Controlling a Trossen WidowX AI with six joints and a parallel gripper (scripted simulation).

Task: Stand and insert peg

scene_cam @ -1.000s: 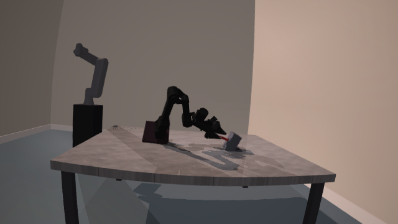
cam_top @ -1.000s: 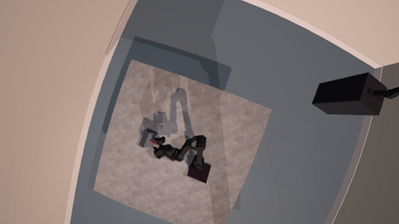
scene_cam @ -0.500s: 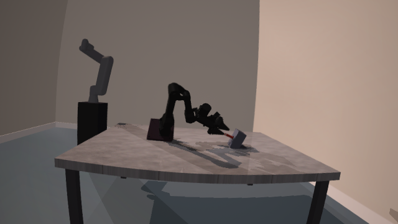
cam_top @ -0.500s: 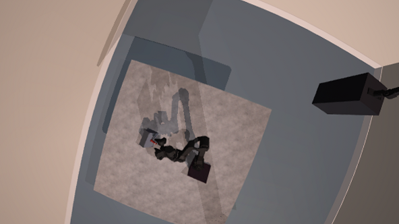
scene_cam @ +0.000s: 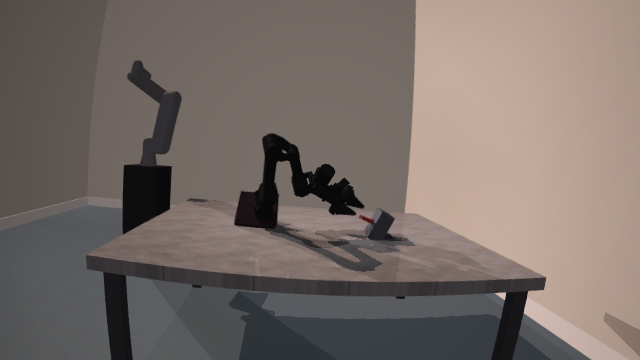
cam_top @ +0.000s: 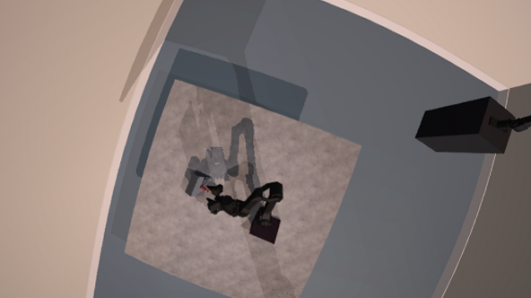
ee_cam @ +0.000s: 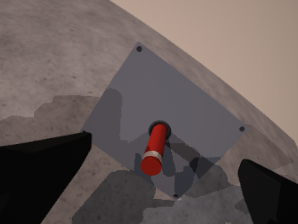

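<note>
The red peg is 20 mm ahead of my gripper tip and 30 mm below it. The rest, counted from my gripper tip: sloped panel: 80 mm ahead, 50 mm below.
</note>
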